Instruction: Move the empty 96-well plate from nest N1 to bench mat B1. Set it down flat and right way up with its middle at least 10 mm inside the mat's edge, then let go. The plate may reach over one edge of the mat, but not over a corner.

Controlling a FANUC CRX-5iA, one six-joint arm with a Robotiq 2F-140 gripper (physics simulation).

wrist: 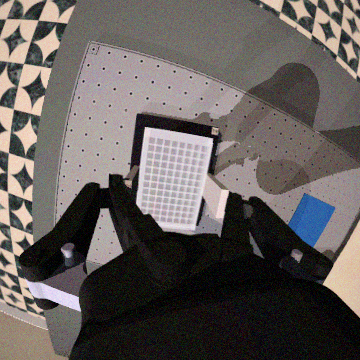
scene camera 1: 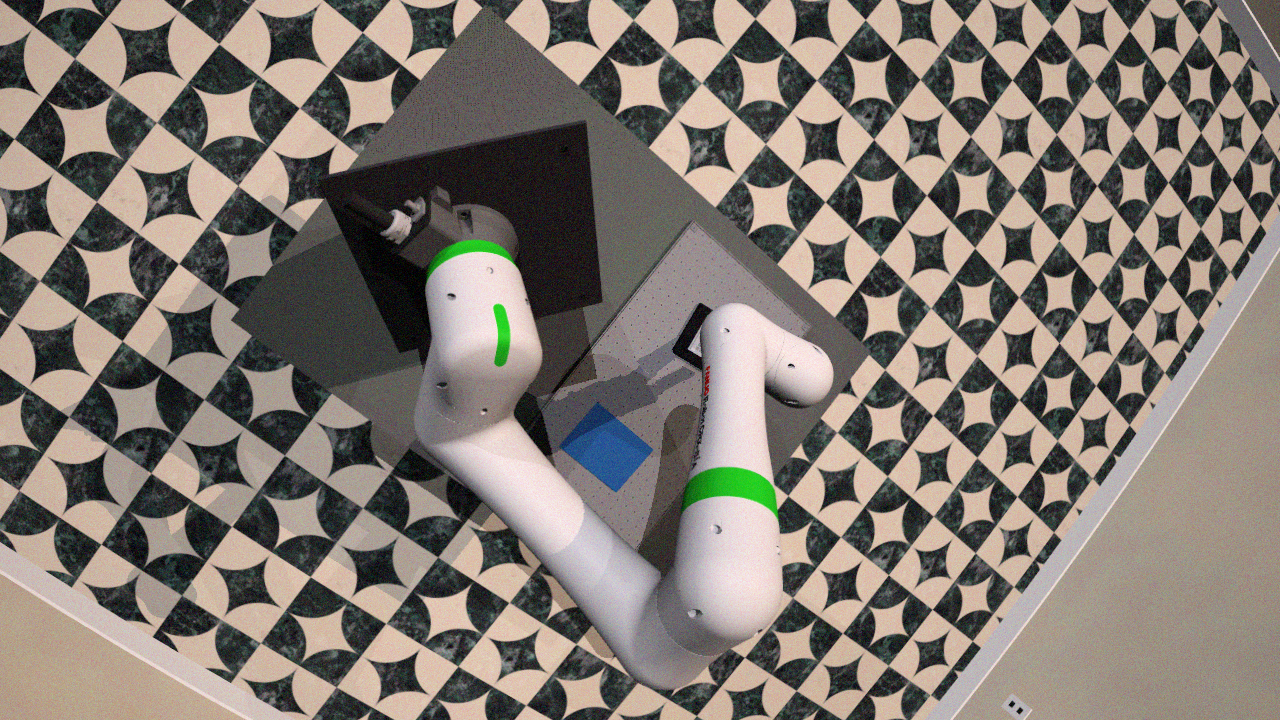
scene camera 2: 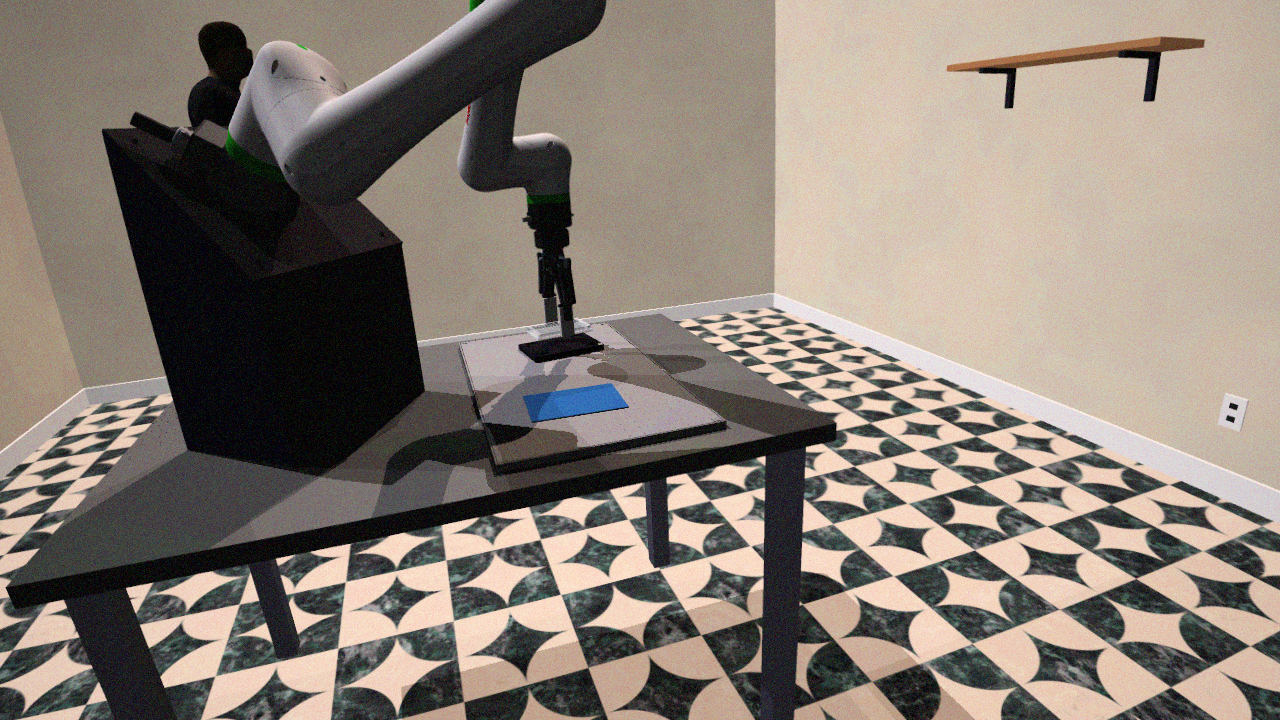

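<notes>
The pale 96-well plate is level and held a little above the black nest, whose dark rim shows around it in the wrist view. My gripper is shut on the plate's two long sides; in scene camera 1 the arm hides it. The blue bench mat lies flat, apart from the nest, to the lower right in the wrist view. The near end of the plate is partly hidden by the gripper body.
The nest and mat are on a grey perforated board on the dark table. A large black pedestal carries the arm beside the board. A person stands behind the pedestal.
</notes>
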